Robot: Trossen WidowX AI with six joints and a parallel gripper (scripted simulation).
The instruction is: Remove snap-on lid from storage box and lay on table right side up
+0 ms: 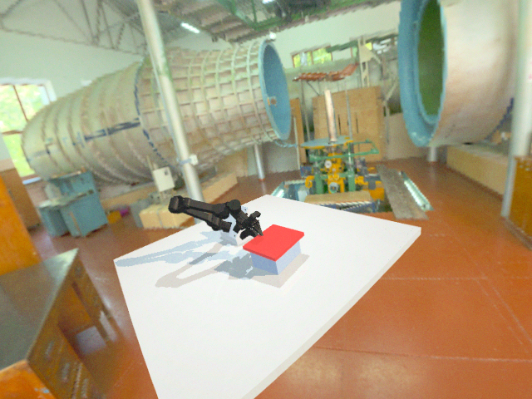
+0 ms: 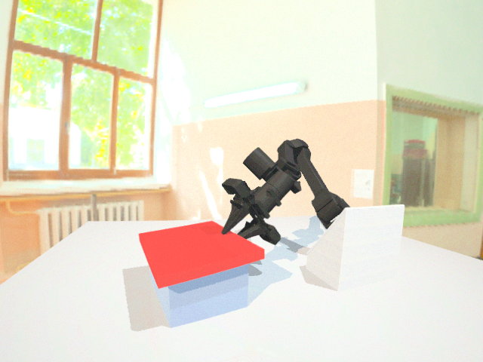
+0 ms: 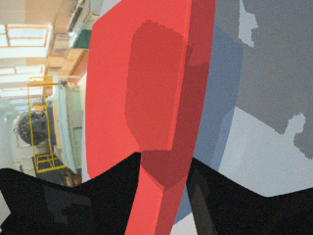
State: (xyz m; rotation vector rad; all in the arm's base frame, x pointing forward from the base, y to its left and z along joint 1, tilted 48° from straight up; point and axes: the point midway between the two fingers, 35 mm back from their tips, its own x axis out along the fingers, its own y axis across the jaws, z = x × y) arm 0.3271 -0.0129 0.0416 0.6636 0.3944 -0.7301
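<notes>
Right now the red lid is 80 mm ahead of my gripper tip and 10 mm to the left of it. Round my gripper tip: storage box: 80 mm ahead, 60 mm below, 10 mm to the left.
</notes>
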